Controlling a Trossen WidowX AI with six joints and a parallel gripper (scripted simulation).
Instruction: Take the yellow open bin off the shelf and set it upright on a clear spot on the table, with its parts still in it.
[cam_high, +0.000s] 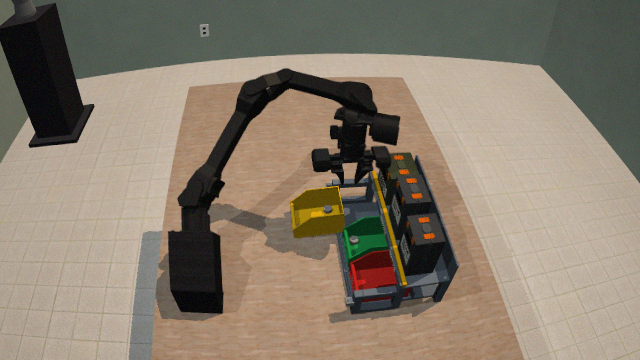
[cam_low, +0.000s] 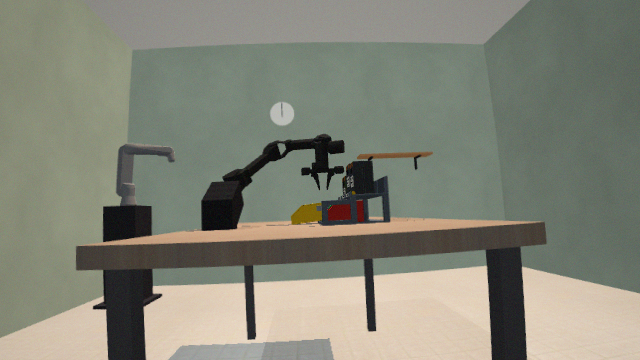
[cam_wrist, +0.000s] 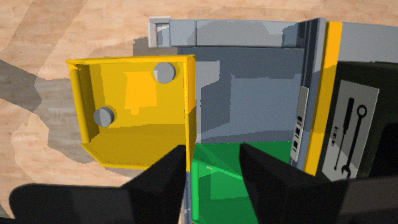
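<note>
My gripper is now 8 cm past the yellow bin and 13 cm above it. The rest, counted from my hand: red bin: 5 cm ahead, 22 cm to the right, 13 cm below; then yellow rail: 9 cm ahead, 11 cm to the right, 7 cm below; then green bin: 5 cm ahead, 11 cm to the right, 13 cm below.
</note>
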